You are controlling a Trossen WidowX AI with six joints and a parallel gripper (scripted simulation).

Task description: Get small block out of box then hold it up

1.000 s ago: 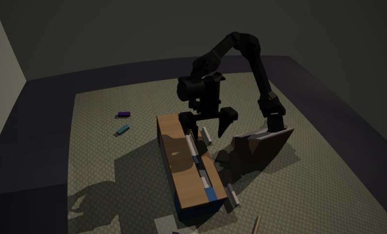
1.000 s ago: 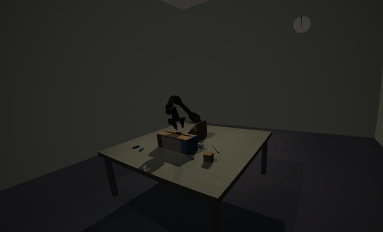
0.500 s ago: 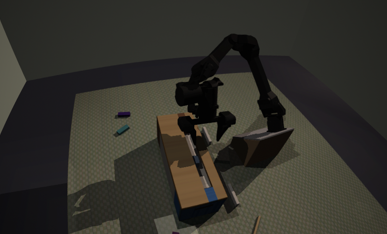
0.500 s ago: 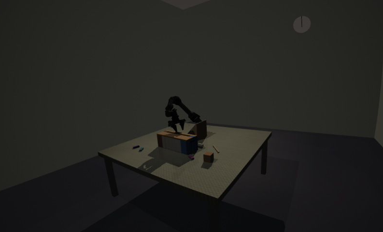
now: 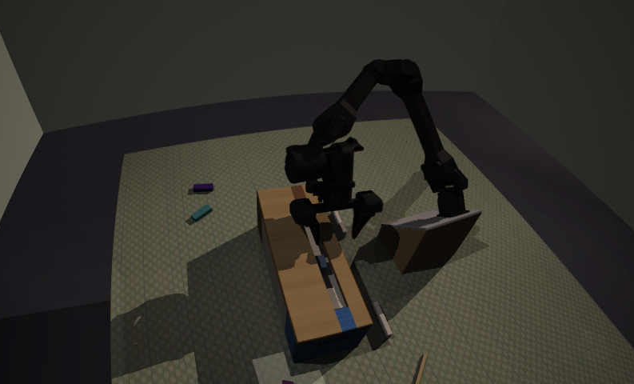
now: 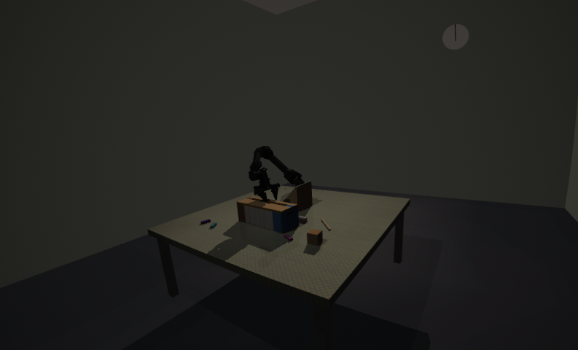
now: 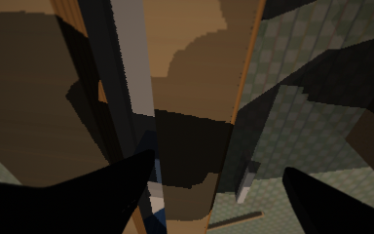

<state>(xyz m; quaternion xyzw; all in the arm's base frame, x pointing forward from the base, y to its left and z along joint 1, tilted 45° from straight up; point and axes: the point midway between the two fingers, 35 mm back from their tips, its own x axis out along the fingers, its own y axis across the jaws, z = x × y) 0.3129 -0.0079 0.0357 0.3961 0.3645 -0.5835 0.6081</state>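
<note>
Right now the wooden-topped box is 5 cm below my gripper tip, 3 cm ahead of it and 2 cm to the left of it. From my gripper tip the other things lie so: thin wooden stick (35 cm to the left, 11 cm below, 7 cm behind); brown cube (42 cm to the left, 15 cm ahead, 9 cm below); grey-blue block (5 cm ahead, 3 cm to the left, 3 cm below).
</note>
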